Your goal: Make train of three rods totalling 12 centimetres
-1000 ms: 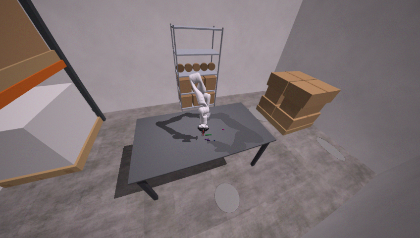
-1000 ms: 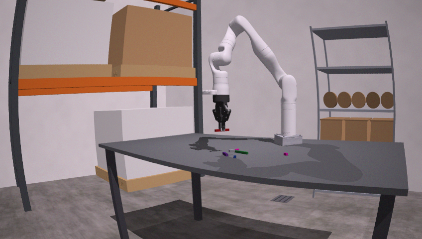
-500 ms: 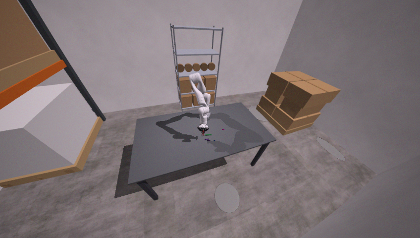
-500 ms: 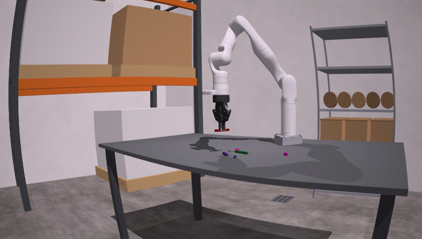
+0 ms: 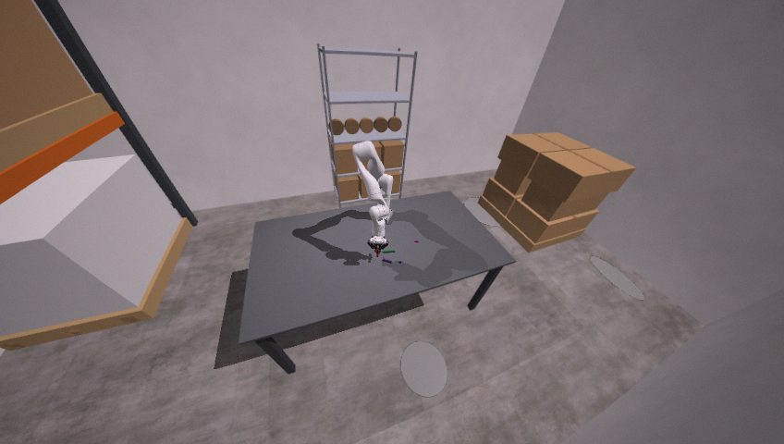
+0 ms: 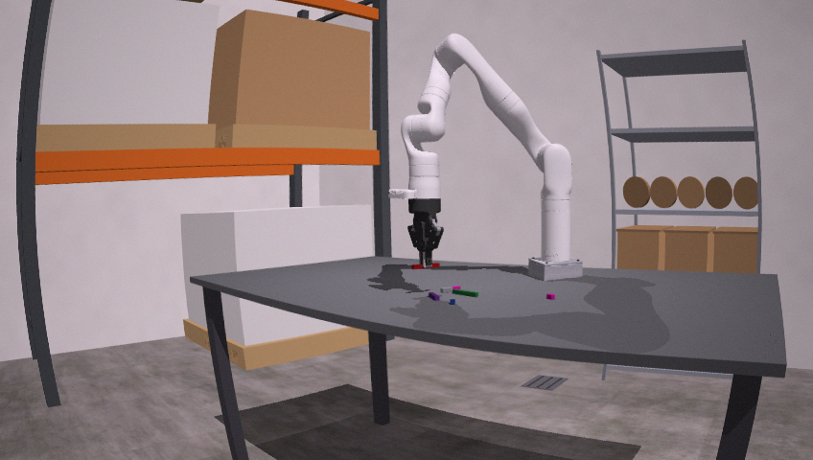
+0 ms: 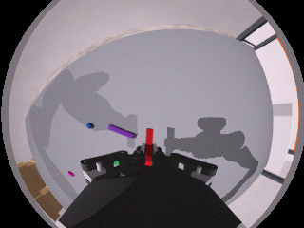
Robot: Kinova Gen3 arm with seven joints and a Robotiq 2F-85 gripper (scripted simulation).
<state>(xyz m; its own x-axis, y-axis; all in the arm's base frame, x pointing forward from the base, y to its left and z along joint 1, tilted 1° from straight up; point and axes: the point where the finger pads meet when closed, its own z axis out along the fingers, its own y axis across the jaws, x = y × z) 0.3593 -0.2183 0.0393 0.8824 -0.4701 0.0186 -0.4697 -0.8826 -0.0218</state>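
My hand is 50 mm past the grey rod, 30 mm to the right of it and 80 mm above it. The rest, counted from my hand: red rod 20 mm below; purple rod 40 mm ahead, 50 mm to the left, 80 mm below; green rod 20 mm behind, 90 mm to the left, 80 mm below.
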